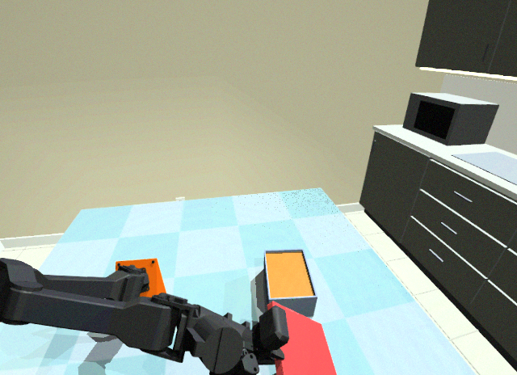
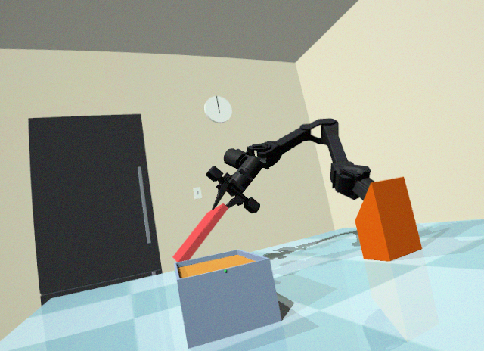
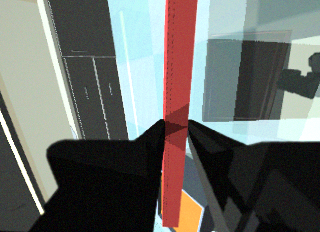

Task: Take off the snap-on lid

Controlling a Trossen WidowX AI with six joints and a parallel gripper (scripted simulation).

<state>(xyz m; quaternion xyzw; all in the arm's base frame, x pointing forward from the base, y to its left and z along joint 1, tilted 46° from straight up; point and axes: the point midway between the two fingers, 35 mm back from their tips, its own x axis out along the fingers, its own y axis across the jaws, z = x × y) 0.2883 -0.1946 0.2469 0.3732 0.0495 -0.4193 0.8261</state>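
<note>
Now: the red lid 60 mm ahead of my gripper tip, 50 mm below it and 10 mm to the right of it. From my gripper tip the other things lie so: storage box 280 mm to the left, 140 mm below, 140 mm ahead.
</note>
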